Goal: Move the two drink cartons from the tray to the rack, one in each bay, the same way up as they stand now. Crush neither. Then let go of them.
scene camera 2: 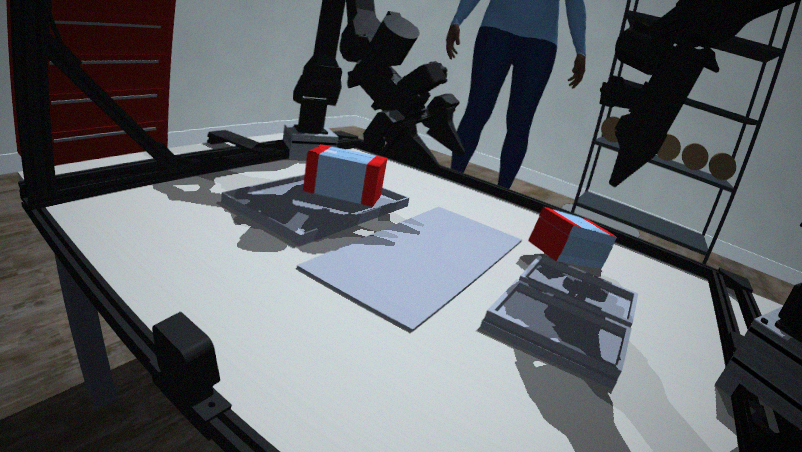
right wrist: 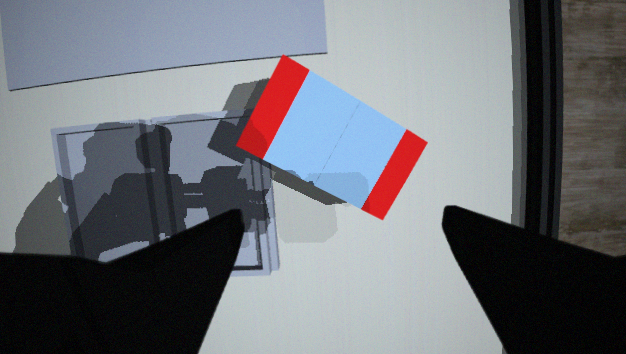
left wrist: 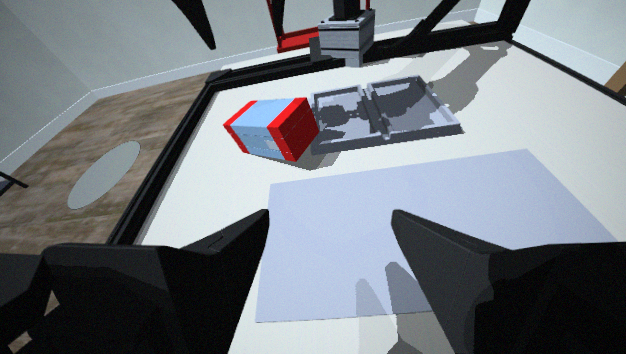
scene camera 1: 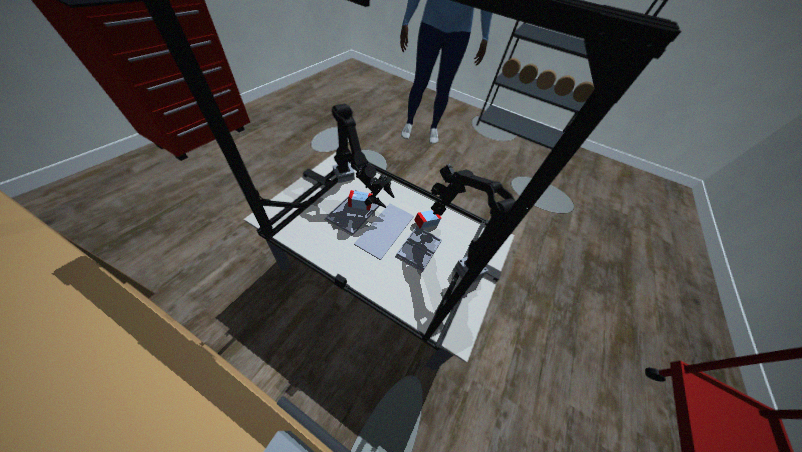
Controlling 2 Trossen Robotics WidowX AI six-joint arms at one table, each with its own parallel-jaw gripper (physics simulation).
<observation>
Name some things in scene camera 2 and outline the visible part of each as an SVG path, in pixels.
My left gripper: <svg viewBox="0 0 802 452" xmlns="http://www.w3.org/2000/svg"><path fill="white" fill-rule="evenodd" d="M446 67L443 67L441 63L433 61L419 66L404 77L401 77L399 74L392 74L377 84L371 93L371 99L374 101L371 107L374 110L381 109L382 112L376 114L363 133L364 143L371 151L383 148L385 152L390 151L433 170L439 167L438 161L417 133L416 124L422 123L425 127L429 128L426 133L458 156L462 156L465 153L453 123L453 113L460 103L453 94L435 96L425 108L425 103L431 96L429 91L448 81L446 78Z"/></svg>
My right gripper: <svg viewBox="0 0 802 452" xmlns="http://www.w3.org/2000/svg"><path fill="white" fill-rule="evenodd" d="M654 77L651 77L649 82L645 81L642 88L626 86L623 77L612 75L607 83L602 83L600 88L601 97L599 104L608 107L626 108L631 112L621 116L615 127L617 130L615 135L620 148L609 184L613 187L618 186L655 157L667 137L668 130L687 99L686 95Z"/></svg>
</observation>
